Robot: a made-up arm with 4 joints.
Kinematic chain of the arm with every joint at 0, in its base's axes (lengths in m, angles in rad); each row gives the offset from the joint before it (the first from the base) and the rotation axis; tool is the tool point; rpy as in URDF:
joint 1: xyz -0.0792 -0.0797 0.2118 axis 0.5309 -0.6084 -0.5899
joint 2: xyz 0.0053 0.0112 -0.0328 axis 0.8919 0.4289 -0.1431
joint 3: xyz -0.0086 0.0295 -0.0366 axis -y
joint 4: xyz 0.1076 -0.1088 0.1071 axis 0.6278 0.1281 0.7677
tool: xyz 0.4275 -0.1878 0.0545 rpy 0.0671 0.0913 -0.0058
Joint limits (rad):
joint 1: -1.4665..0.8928
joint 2: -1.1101..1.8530
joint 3: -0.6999..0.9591
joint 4: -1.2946..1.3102
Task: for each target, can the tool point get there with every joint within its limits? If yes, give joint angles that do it. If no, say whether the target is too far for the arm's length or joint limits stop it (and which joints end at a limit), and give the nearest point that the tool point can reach.
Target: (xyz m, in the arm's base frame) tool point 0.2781 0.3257 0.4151
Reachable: yes | joints -0.9472 -0.7772 0.2997 -0.2811
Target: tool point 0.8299 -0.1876 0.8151
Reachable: no: too far | nearest point 0.4338 -0.1459 0.5431 | short by 0.482 m
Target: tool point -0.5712 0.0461 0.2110
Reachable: no: joint limits stop it (at a limit: joint 1, joint 3, joint 4) | nearest point -0.6209 0.0692 0.3587 | short by 0.158 m
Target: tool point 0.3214 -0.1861 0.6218
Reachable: yes | joints -0.0223 -0.5260 0.1569 -0.2174
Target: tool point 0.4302 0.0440 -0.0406
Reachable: yes | joints -0.0646 0.0202 -0.4598 1.0452
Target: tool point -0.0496 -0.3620 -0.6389
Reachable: no: too far | nearest point -0.0604 -0.2866 -0.4193 | short by 0.232 m
